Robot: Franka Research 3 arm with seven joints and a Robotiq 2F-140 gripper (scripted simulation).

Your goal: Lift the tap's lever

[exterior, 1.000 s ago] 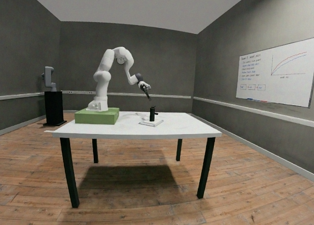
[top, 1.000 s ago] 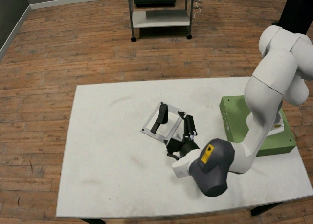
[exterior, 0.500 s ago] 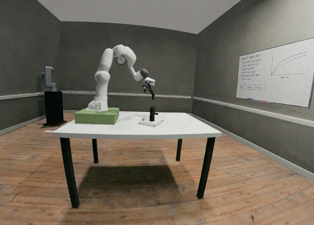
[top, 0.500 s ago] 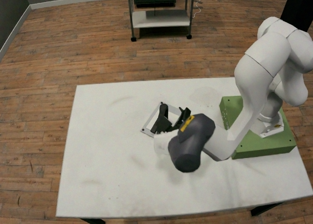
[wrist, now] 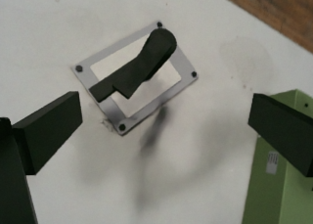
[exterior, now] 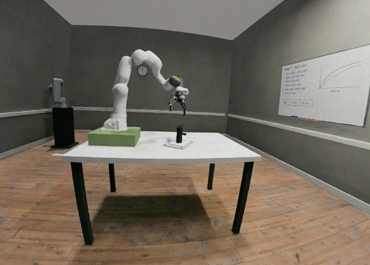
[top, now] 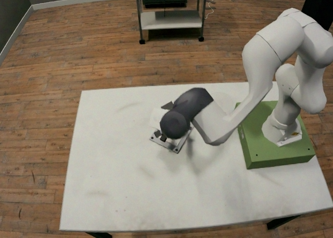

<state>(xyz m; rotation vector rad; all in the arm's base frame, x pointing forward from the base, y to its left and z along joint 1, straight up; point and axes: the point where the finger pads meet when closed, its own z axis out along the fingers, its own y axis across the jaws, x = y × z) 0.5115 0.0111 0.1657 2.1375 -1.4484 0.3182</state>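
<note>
My hand is 11 cm above the dark lever, 8 cm to the left of it and 2 cm short of it. Also, from my hand: tap 15 cm below, 11 cm to the right, 2 cm ahead.
</note>
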